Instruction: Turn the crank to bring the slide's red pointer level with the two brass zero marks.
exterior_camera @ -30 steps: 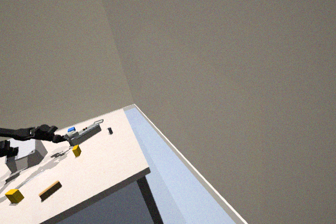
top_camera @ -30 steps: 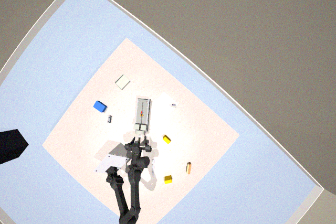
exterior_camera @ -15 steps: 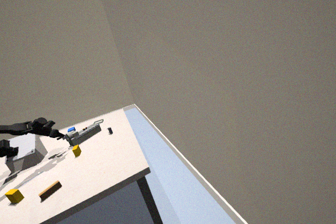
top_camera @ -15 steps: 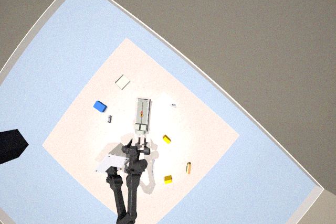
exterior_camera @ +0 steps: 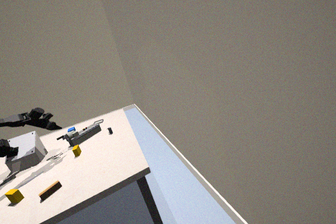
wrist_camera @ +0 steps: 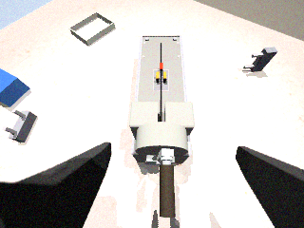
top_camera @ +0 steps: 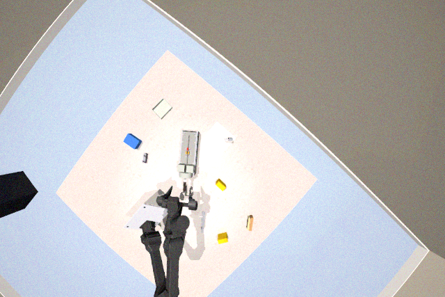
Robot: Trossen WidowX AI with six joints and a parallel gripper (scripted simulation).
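The dark brown crank handle is 70 mm below my gripper tip, 20 mm to the right of it and 20 mm behind it. Round my gripper tip: blue block (410 mm to the left, 170 mm below, 110 mm behind); then crank (90 mm below, 10 mm behind); then red pointer (130 mm ahead, 120 mm to the left, 110 mm below).
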